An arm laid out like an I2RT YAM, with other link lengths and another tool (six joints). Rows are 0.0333 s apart.
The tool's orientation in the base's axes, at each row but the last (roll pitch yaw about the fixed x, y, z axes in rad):
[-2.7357, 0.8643, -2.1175]
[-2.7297, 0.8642, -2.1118]
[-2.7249, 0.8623, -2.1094]
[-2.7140, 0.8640, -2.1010]
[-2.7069, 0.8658, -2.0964]
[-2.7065, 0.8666, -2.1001]
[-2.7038, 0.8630, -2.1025]
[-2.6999, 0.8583, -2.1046]
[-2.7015, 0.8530, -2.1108]
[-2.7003, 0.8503, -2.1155]
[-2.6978, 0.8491, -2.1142]
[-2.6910, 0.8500, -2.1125]
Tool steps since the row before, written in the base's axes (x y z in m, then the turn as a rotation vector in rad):
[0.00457, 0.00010, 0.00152, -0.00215, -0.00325, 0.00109]
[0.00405, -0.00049, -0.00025, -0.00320, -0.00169, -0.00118]
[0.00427, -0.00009, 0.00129, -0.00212, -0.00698, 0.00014]
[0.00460, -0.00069, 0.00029, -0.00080, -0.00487, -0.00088]
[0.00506, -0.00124, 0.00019, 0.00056, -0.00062, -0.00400]
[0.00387, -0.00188, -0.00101, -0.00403, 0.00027, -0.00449]
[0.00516, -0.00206, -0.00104, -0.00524, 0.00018, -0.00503]
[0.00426, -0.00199, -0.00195, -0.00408, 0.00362, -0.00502]
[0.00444, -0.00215, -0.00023, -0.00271, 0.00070, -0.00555]
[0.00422, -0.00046, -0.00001, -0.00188, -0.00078, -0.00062]
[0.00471, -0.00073, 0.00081, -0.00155, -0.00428, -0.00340]
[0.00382, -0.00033, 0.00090, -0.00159, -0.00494, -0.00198]
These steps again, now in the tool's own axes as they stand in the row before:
[-0.00275, -0.00319, 0.00233, 0.00170, -0.00131, -0.00343]
[-0.00089, -0.00284, 0.00280, 0.00291, 0.00108, -0.00221]
[-0.00235, -0.00308, 0.00220, 0.00450, -0.00382, -0.00429]
[-0.00134, -0.00346, 0.00282, 0.00366, -0.00283, -0.00193]
[-0.00109, -0.00412, 0.00301, 0.00321, 0.00029, 0.00251]
[0.00056, -0.00351, 0.00263, 0.00459, 0.00392, -0.00013]
[0.00024, -0.00442, 0.00352, 0.00545, 0.00475, -0.00071]
[0.00118, -0.00354, 0.00346, 0.00312, 0.00658, 0.00139]
[-0.00012, -0.00424, 0.00253, 0.00470, 0.00373, 0.00162]
[-0.00118, -0.00290, 0.00287, 0.00155, 0.00074, -0.00126]
[-0.00180, -0.00363, 0.00264, 0.00550, -0.00128, -0.00062]
[-0.00179, -0.00281, 0.00211, 0.00482, -0.00215, -0.00172]

